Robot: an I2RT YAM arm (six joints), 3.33 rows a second.
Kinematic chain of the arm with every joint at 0, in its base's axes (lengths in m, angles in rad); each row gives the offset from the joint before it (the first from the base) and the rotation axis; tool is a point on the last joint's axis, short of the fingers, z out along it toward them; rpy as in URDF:
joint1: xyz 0 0 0.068 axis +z
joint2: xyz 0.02 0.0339 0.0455 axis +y
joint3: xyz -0.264 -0.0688 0 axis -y
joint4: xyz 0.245 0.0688 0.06 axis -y
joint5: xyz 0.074 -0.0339 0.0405 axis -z
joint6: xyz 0.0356 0 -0.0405 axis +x
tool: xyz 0 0 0 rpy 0 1.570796 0
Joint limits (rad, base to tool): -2.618..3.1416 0..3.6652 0..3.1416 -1.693..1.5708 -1.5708..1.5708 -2.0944..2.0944
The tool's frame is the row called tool.
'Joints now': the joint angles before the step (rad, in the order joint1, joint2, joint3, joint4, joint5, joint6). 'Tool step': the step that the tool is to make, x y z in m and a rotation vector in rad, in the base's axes. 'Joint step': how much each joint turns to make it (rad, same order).
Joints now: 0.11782 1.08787 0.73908 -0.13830 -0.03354 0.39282
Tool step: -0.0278 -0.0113 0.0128 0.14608 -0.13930 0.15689
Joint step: -0.08072 -0.16017 -0.08420 0.08043 -0.27122 0.02986
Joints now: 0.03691 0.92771 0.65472 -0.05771 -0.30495 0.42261
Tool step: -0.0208 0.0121 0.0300 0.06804 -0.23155 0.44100
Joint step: -0.00381 -0.08562 -0.00271 0.13109 -0.44605 -0.04612
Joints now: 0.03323 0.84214 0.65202 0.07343 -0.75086 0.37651
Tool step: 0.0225 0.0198 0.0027 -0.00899 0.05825 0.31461
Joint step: 0.06085 0.16052 0.10990 -0.06811 -0.24906 -0.07726
